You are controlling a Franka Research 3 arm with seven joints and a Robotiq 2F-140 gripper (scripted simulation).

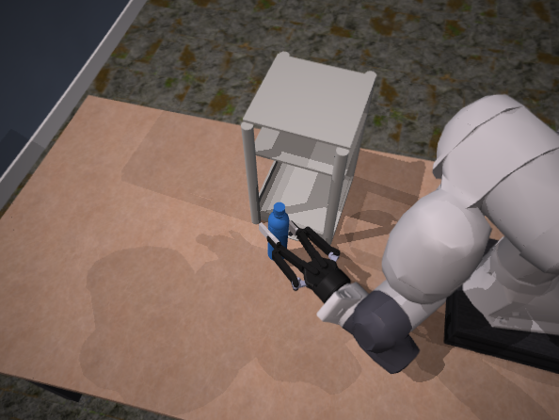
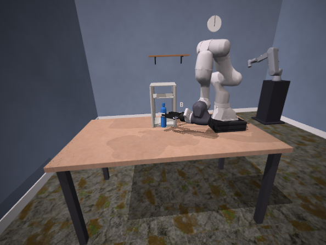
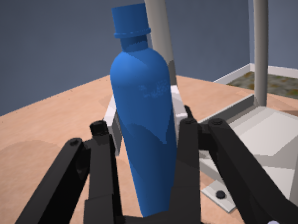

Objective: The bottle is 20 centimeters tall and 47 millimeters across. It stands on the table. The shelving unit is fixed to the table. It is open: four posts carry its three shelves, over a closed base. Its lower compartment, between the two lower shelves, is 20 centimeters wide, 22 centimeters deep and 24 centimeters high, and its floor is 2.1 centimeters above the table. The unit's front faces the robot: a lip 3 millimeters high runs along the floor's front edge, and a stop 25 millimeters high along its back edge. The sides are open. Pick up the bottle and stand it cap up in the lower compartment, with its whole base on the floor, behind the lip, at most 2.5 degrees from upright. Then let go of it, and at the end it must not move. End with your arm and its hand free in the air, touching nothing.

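My hand is 20 mm past the grey shelving unit, 200 mm to the left of it and 30 mm below it.
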